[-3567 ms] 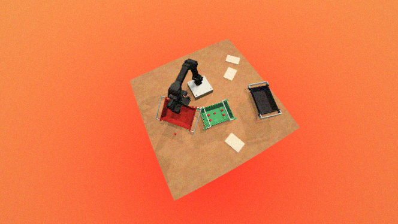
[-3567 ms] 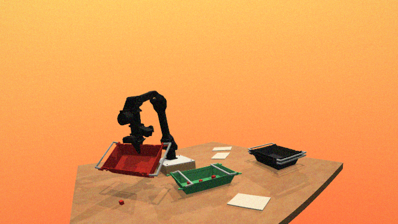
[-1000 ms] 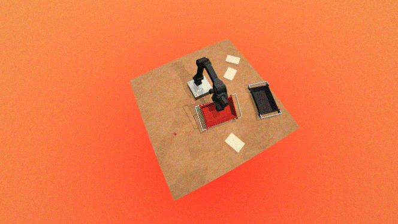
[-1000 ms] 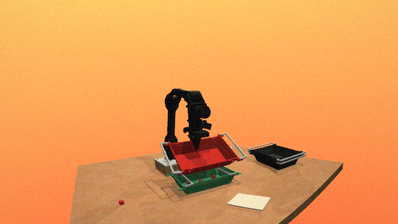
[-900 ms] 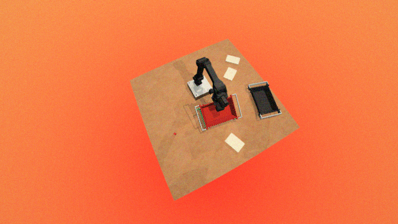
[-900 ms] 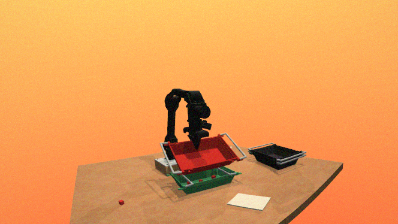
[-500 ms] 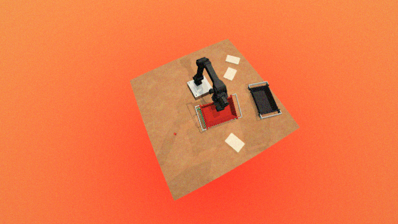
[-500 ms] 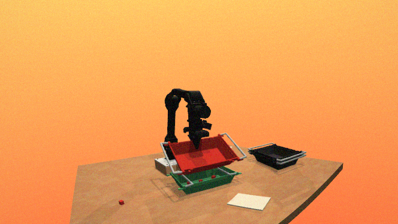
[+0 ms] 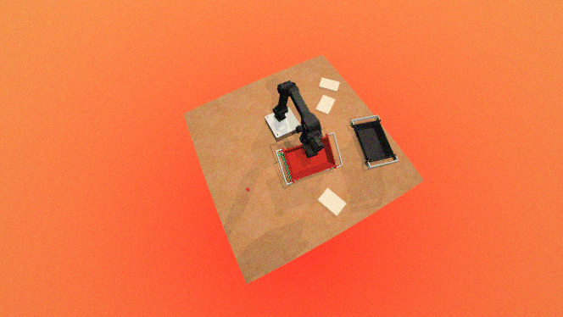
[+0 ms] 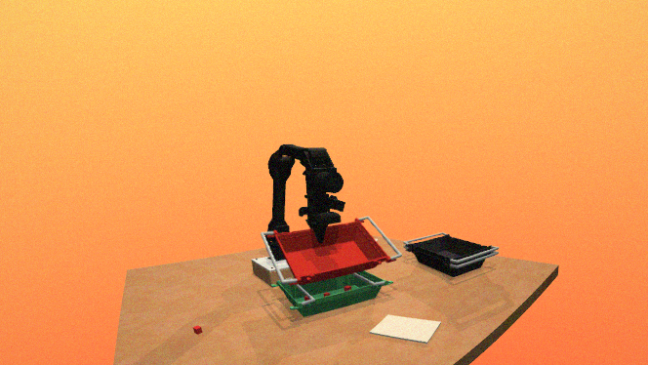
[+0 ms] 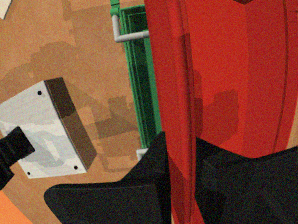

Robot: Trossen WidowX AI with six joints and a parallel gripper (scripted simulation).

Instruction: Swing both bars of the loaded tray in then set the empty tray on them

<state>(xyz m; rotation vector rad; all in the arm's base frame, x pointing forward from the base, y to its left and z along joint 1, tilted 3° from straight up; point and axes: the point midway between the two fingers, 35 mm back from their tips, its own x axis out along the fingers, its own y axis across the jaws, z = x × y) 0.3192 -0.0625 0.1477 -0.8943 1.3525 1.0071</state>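
Right now my gripper tip is 80 mm short of the red tray, 30 mm to the left of it and 10 mm above it. Also, from my gripper tip: red block 50 mm behind, 420 mm to the right, 170 mm below.
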